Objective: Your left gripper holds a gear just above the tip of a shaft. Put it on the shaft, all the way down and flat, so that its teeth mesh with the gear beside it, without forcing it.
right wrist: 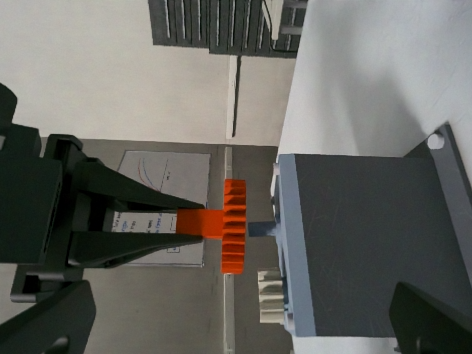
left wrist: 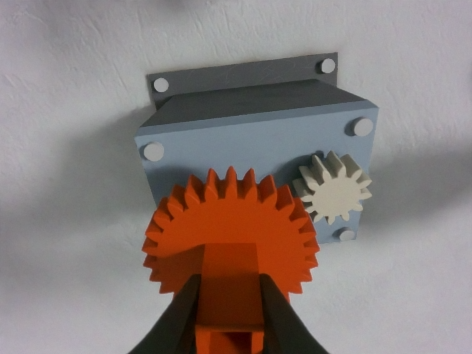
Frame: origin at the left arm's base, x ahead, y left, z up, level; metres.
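Seen in the pictures: left gripper, between the fingertips: (right wrist: pixel 204 223) (left wrist: pixel 230 288); right gripper, between the fingertips: (right wrist: pixel 242 295).
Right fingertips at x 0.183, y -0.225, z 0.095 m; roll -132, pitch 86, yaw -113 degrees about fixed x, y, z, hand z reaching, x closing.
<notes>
Offsets run from my right fingertips to a thing's top centre.
An orange gear @[dz +0.037, dx +0.090, dy +0.082 m] (left wrist: pixel 230 220) (right wrist: pixel 234 226) with a square hub is held in front of the blue-grey face plate @[dz -0.013, dx +0.073, dy +0.084 m] (left wrist: pixel 250 125) (right wrist: pixel 297 245). My left gripper (left wrist: pixel 230 288) (right wrist: pixel 204 223) is shut on the hub. In the right wrist view the shaft @[dz -0.014, dx +0.086, dy +0.080 m] (right wrist: pixel 262 229) sticks out of the plate; its tip is very close to the gear's face, with a thin gap showing, and its axis looks slightly below the gear's middle. The gear hides the shaft in the left wrist view. A cream gear @[dz -0.017, dx +0.043, dy +0.090 m] (left wrist: pixel 337 195) (right wrist: pixel 271 296) sits on the plate beside it, nearer the plate than the orange gear. My right gripper (right wrist: pixel 242 295) is open and empty.
The dark housing @[dz -0.027, dx +0.073, dy +0.082 m] (left wrist: pixel 245 102) (right wrist: pixel 370 245) stands behind the face plate on a flange (left wrist: pixel 240 75) (right wrist: pixel 452 160) with pale bolts. Pale bolt heads (left wrist: pixel 154 151) (left wrist: pixel 362 126) stick out at the plate's corners. A whiteboard (right wrist: pixel 185 170) shows in the background.
</notes>
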